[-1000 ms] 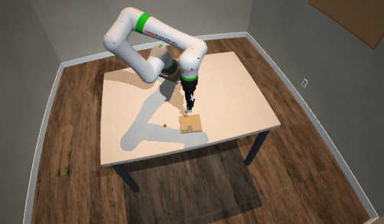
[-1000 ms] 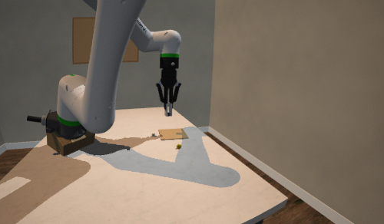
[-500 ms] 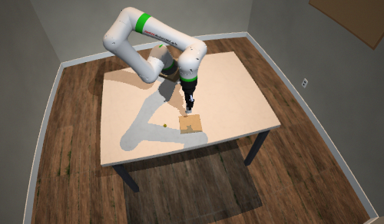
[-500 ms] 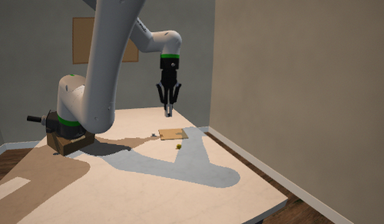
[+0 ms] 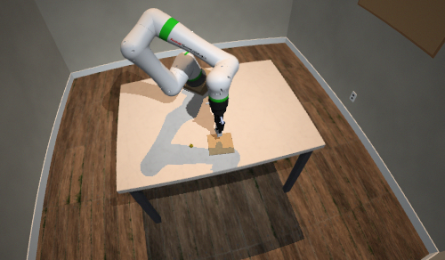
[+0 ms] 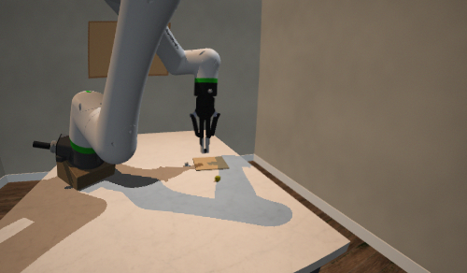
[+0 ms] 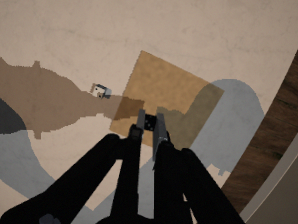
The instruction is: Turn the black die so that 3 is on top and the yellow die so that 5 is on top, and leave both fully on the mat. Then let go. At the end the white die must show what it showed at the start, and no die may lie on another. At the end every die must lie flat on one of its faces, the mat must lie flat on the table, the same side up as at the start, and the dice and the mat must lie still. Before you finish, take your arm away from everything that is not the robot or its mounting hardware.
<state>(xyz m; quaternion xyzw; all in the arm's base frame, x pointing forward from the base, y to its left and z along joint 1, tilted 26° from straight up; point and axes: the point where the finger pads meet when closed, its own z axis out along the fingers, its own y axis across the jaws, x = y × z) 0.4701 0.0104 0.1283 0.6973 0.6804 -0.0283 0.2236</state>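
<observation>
My hand is 9 cm above the tan mat and 2 cm short of it. Also, from my hand: white die: 8 cm below, 8 cm behind, 2 cm to the left; yellow die: 16 cm to the right, 8 cm below, 2 cm behind; black die: 3 cm below.
</observation>
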